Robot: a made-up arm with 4 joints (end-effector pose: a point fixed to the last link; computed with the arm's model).
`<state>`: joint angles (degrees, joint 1 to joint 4).
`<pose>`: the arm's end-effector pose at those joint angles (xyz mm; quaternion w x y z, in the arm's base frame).
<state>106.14 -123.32 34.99 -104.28</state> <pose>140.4 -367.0 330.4 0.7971 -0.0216 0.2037 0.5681</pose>
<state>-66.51 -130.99 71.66 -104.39</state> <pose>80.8 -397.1 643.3 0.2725 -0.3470 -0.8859 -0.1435</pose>
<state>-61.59 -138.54 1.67 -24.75</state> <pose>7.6 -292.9 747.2 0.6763 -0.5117 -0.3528 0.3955</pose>
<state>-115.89 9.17 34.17 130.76</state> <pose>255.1 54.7 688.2 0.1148 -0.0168 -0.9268 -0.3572</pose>
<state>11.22 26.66 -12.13 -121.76</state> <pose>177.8 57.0 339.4 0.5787 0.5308 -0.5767 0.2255</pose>
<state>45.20 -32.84 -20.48 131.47</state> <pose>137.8 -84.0 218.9 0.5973 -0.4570 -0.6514 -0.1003</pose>
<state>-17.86 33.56 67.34 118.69</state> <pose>105.9 104.2 353.1 0.9264 -0.2955 -0.2332 0.0059</pose>
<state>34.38 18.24 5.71 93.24</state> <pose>81.7 93.7 303.4 0.7587 -0.5486 -0.2077 -0.2833</pose>
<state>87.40 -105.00 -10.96 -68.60</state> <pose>176.9 -285.0 277.0 0.5805 0.2797 0.2437 0.7249</pose>
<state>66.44 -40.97 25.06 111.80</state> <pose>-16.6 -132.1 196.4 0.6356 -0.7360 -0.2277 0.0495</pose>
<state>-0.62 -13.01 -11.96 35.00</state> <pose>332.8 -7.4 329.8 0.0847 -0.5790 -0.2737 -0.7634</pose>
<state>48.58 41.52 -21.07 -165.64</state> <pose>60.4 83.5 396.8 0.8575 0.3165 -0.3611 -0.1846</pose>
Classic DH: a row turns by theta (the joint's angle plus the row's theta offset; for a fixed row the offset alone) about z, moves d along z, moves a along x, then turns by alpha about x. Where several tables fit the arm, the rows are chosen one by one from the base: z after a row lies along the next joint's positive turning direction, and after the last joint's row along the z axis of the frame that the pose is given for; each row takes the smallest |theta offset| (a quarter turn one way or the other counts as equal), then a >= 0, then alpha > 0; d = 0 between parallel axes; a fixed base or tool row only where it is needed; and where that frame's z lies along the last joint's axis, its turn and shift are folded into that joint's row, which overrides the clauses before.
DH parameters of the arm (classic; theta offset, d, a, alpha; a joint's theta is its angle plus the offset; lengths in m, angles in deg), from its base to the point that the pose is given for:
base (fixed): 0 0.5102 0.0944 -90
joint 1: 57.99 -0.1509 0.0409 60.36
joint 2: 0 -0.0223 0.1396 -60.36
joint 3: -57.99 0.1745 0.1022 90
joint 4: 90 -0.0393 0.0118 90
tool (fixed): 90 0.0272 0 0

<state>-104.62 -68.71 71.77 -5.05</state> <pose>244.6 -293.5 801.5 0.1317 0.1441 -0.5116 0.8368</pose>
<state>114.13 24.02 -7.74 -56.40</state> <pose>-111.2 70.3 443.1 0.4064 0.8639 -0.0391 -0.2948</pose>
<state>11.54 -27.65 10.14 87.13</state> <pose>283.9 -68.0 242.6 0.3618 -0.6732 -0.4788 -0.4321</pose>
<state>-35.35 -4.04 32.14 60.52</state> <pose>374.9 26.3 393.3 0.3149 -0.5965 -0.3626 -0.6431</pose>
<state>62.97 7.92 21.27 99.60</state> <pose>-45.7 63.9 304.8 0.7945 -0.6061 0.0093 -0.0359</pose>
